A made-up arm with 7 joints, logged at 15 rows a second.
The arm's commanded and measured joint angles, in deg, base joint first. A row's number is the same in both.
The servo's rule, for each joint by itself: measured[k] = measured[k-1] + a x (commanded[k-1-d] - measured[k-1]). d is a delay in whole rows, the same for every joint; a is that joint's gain. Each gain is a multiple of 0.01, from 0.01 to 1. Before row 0 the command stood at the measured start. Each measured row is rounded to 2 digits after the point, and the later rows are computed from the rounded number. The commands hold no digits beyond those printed.
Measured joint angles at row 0:
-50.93 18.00 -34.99 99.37 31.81 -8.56 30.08
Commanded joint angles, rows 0 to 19:
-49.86 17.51 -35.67 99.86 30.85 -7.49 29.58
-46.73 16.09 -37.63 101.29 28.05 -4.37 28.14
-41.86 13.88 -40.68 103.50 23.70 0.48 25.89
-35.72 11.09 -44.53 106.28 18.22 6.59 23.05
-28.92 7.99 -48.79 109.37 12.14 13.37 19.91
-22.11 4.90 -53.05 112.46 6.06 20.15 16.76
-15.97 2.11 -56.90 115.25 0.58 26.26 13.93
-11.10 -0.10 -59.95 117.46 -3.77 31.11 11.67
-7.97 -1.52 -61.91 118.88 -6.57 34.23 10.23
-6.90 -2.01 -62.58 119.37 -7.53 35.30 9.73
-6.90 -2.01 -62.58 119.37 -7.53 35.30 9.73
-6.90 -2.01 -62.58 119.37 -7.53 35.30 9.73
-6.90 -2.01 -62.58 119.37 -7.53 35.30 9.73
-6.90 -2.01 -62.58 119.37 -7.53 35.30 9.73
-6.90 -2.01 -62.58 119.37 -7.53 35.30 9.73
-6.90 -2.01 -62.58 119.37 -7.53 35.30 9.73
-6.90 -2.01 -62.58 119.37 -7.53 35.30 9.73
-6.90 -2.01 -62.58 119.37 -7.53 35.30 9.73
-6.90 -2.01 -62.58 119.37 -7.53 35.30 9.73
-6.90 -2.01 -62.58 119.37 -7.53 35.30 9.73
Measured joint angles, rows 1 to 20:
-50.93 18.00 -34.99 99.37 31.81 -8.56 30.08
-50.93 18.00 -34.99 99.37 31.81 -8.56 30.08
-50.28 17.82 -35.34 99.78 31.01 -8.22 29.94
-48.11 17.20 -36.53 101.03 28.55 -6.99 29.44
-44.30 16.00 -38.69 103.08 24.52 -4.60 28.45
-39.07 14.23 -41.73 105.74 19.29 -1.02 26.94
-32.88 11.98 -45.40 108.75 13.36 3.58 24.97
-26.31 9.43 -49.38 111.83 7.30 8.88 22.67
-20.00 6.79 -53.29 114.67 1.72 14.44 20.22
-14.57 4.31 -56.75 116.99 -2.84 19.77 17.83
-10.54 2.21 -59.43 118.56 -5.94 24.40 15.70
-8.32 0.69 -61.07 119.23 -7.26 27.89 14.03
-7.45 -0.28 -61.86 119.35 -7.48 30.26 12.83
-7.11 -0.90 -62.23 119.37 -7.52 31.87 11.96
-6.98 -1.30 -62.41 119.37 -7.53 32.97 11.34
-6.93 -1.56 -62.50 119.37 -7.53 33.72 10.89
-6.91 -1.72 -62.54 119.37 -7.53 34.23 10.57
-6.90 -1.82 -62.56 119.37 -7.53 34.57 10.33
-6.90 -1.89 -62.57 119.37 -7.53 34.80 10.16
-6.90 -1.93 -62.58 119.37 -7.53 34.96 10.04
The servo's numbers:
d 2
a 0.61 0.36 0.52 0.83 0.83 0.32 0.28

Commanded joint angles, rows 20 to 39:
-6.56 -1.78 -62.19 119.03 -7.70 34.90 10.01
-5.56 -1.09 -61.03 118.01 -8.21 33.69 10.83
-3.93 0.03 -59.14 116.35 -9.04 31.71 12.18
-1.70 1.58 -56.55 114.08 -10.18 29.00 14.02
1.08 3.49 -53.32 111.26 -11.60 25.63 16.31
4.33 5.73 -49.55 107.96 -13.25 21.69 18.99
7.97 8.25 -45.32 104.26 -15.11 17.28 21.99
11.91 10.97 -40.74 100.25 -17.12 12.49 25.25
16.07 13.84 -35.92 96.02 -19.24 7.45 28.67
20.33 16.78 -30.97 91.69 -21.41 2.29 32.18
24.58 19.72 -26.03 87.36 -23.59 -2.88 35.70
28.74 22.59 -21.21 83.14 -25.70 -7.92 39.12
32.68 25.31 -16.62 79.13 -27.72 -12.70 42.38
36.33 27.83 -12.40 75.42 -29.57 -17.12 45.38
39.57 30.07 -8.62 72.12 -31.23 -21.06 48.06
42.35 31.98 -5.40 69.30 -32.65 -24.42 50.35
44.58 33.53 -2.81 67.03 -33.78 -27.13 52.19
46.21 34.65 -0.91 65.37 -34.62 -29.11 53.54
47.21 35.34 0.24 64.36 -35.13 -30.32 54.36
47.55 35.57 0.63 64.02 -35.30 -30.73 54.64
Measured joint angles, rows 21 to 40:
-6.90 -1.96 -62.58 119.37 -7.53 35.07 9.95
-6.90 -1.98 -62.58 119.37 -7.53 35.14 9.89
-6.69 -1.91 -62.38 119.09 -7.67 35.06 9.92
-6.00 -1.61 -61.68 118.19 -8.12 34.62 10.17
-4.74 -1.02 -60.36 116.66 -8.88 33.69 10.73
-2.89 -0.08 -58.38 114.52 -9.96 32.19 11.65
-0.47 1.21 -55.75 111.81 -11.32 30.09 12.95
2.46 2.84 -52.53 108.61 -12.92 27.40 14.64
5.82 4.79 -48.78 105.00 -14.74 24.16 16.70
9.53 7.01 -44.60 101.06 -16.72 20.43 19.09
13.52 9.47 -40.09 96.88 -18.81 16.28 21.77
17.67 12.10 -35.35 92.57 -20.97 11.80 24.68
21.89 14.84 -30.50 88.25 -23.14 7.10 27.77
26.07 17.63 -25.67 84.01 -25.26 2.29 30.95
30.10 20.39 -20.96 79.96 -27.30 -2.51 34.15
33.90 23.07 -16.51 76.19 -29.18 -7.19 37.29
37.36 25.59 -12.41 72.81 -30.88 -11.63 40.31
40.40 27.89 -8.76 69.90 -32.35 -15.72 43.12
42.95 29.92 -5.67 67.52 -33.54 -19.37 45.66
44.94 31.62 -3.19 65.74 -34.44 -22.49 47.87

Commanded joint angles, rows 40 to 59:
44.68 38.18 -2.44 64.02 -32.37 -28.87 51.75
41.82 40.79 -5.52 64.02 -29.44 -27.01 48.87
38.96 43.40 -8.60 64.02 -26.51 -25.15 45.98
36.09 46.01 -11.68 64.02 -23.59 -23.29 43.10
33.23 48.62 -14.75 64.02 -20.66 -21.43 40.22
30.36 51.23 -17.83 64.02 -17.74 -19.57 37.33
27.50 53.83 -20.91 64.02 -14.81 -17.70 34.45
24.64 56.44 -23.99 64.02 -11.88 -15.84 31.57
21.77 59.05 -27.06 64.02 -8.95 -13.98 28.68
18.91 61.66 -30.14 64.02 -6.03 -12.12 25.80
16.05 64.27 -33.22 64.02 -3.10 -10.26 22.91
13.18 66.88 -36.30 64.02 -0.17 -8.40 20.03
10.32 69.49 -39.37 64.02 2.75 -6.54 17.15
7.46 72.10 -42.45 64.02 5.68 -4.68 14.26
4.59 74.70 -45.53 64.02 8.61 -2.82 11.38
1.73 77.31 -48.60 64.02 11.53 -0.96 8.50
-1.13 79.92 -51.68 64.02 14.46 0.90 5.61
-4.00 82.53 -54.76 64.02 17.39 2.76 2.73
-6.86 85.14 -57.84 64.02 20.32 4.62 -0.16
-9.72 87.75 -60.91 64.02 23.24 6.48 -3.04
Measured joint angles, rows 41 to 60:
46.32 32.96 -1.41 64.59 -35.01 -25.00 49.69
47.07 33.90 -0.35 64.12 -35.25 -26.83 51.08
45.61 35.44 -1.44 64.04 -32.86 -27.48 51.27
43.30 37.37 -3.56 64.02 -30.02 -27.33 50.60
40.65 39.54 -6.18 64.02 -27.11 -26.63 49.31
37.87 41.87 -9.04 64.02 -24.19 -25.56 47.57
35.04 44.30 -12.01 64.02 -21.26 -24.24 45.51
32.19 46.79 -15.04 64.02 -18.34 -22.75 43.22
29.33 49.32 -18.09 64.02 -15.41 -21.13 40.76
26.47 51.88 -21.16 64.02 -12.48 -19.44 38.19
23.60 54.46 -24.23 64.02 -9.55 -17.69 35.53
20.74 57.05 -27.30 64.02 -6.63 -15.91 32.81
17.88 59.65 -30.38 64.02 -3.70 -14.10 30.04
15.01 62.25 -33.46 64.02 -0.77 -12.28 27.24
12.15 64.86 -36.53 64.02 2.15 -10.44 24.41
9.29 67.47 -39.61 64.02 5.08 -8.60 21.57
6.42 70.07 -42.69 64.02 8.01 -6.75 18.72
3.56 72.68 -45.76 64.02 10.93 -4.90 15.86
0.70 75.29 -48.84 64.02 13.86 -3.04 12.99
-2.17 77.90 -51.92 64.02 16.79 -1.18 10.12

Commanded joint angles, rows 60 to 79:
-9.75 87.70 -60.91 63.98 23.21 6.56 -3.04
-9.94 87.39 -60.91 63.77 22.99 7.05 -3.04
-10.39 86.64 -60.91 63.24 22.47 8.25 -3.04
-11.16 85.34 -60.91 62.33 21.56 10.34 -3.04
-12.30 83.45 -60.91 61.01 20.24 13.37 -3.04
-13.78 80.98 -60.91 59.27 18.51 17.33 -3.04
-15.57 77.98 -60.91 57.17 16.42 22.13 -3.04
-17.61 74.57 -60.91 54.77 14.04 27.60 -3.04
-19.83 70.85 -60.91 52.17 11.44 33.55 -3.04
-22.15 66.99 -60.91 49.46 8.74 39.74 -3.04
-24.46 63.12 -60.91 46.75 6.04 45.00 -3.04
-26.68 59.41 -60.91 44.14 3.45 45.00 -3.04
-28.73 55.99 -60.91 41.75 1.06 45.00 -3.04
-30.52 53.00 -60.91 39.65 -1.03 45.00 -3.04
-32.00 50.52 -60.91 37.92 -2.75 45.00 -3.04
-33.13 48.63 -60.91 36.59 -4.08 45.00 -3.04
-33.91 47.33 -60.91 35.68 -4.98 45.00 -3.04
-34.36 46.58 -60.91 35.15 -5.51 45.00 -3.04
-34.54 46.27 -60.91 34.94 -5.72 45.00 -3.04
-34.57 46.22 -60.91 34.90 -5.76 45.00 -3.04
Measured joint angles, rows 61 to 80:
-5.03 80.51 -55.00 64.02 19.72 0.68 7.24
-7.89 83.12 -58.07 64.02 22.64 2.54 4.36
-9.02 84.77 -59.55 63.99 23.11 3.83 2.29
-9.58 85.71 -60.26 63.81 23.01 4.86 0.80
-10.07 86.04 -60.60 63.34 22.56 5.94 -0.28
-10.73 85.79 -60.76 62.50 21.73 7.35 -1.05
-11.69 84.95 -60.84 61.26 20.49 9.28 -1.61
-12.96 83.52 -60.88 59.61 18.85 11.86 -2.01
-14.55 81.53 -60.90 57.58 16.83 15.15 -2.30
-16.42 79.02 -60.91 55.25 14.51 19.13 -2.51
-18.50 76.08 -60.91 52.69 11.96 23.74 -2.66
-20.73 72.81 -60.91 50.01 9.29 28.86 -2.77
-23.01 69.32 -60.91 47.30 6.59 34.02 -2.85
-25.25 65.75 -60.91 44.68 3.98 37.53 -2.90
-27.37 62.24 -60.91 42.25 1.56 39.92 -2.94
-29.29 58.91 -60.91 40.09 -0.59 41.55 -2.97
-30.94 55.89 -60.91 38.29 -2.38 42.65 -2.99
-32.28 53.28 -60.91 36.88 -3.79 43.40 -3.00
-33.27 51.14 -60.91 35.88 -4.78 43.91 -3.01
-33.93 49.50 -60.91 35.27 -5.39 44.26 -3.02

